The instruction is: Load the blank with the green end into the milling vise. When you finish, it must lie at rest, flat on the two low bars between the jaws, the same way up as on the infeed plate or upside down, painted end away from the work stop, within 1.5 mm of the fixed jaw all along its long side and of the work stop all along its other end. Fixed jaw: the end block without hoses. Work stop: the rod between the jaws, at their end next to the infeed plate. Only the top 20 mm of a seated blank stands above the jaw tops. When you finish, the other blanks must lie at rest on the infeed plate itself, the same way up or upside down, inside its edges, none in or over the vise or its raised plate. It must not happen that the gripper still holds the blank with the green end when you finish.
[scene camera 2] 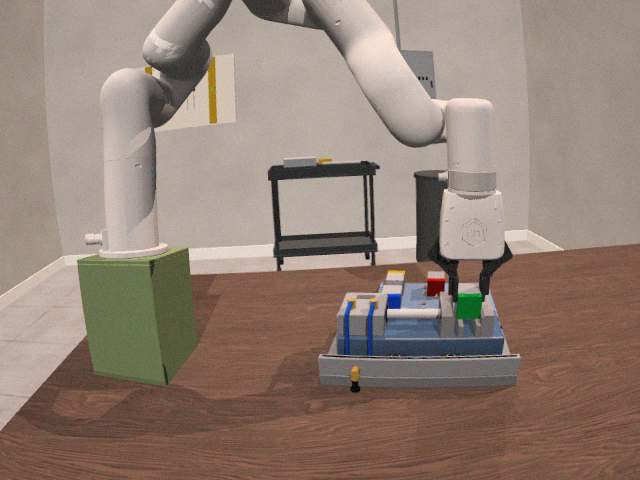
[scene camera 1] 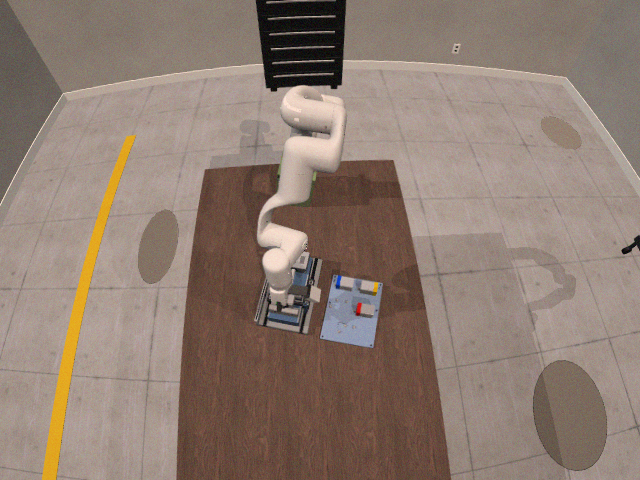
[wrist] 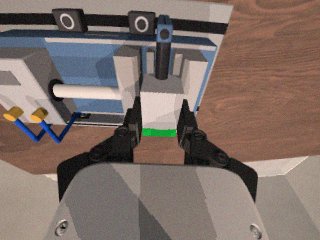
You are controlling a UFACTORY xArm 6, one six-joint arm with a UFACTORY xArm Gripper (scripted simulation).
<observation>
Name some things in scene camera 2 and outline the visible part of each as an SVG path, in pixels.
My gripper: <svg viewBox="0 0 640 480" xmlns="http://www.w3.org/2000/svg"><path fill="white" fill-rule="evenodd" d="M445 189L442 198L439 236L427 252L427 257L448 274L448 295L452 295L453 302L456 302L458 297L459 278L457 267L459 260L482 260L483 269L480 273L479 288L482 294L482 302L485 302L485 295L489 294L490 277L503 263L513 257L505 241L502 194L496 189L486 192Z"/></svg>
A green-ended blank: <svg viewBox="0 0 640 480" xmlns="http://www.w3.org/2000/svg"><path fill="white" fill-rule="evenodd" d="M459 283L456 303L454 302L456 318L480 319L482 294L478 283Z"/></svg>
</observation>
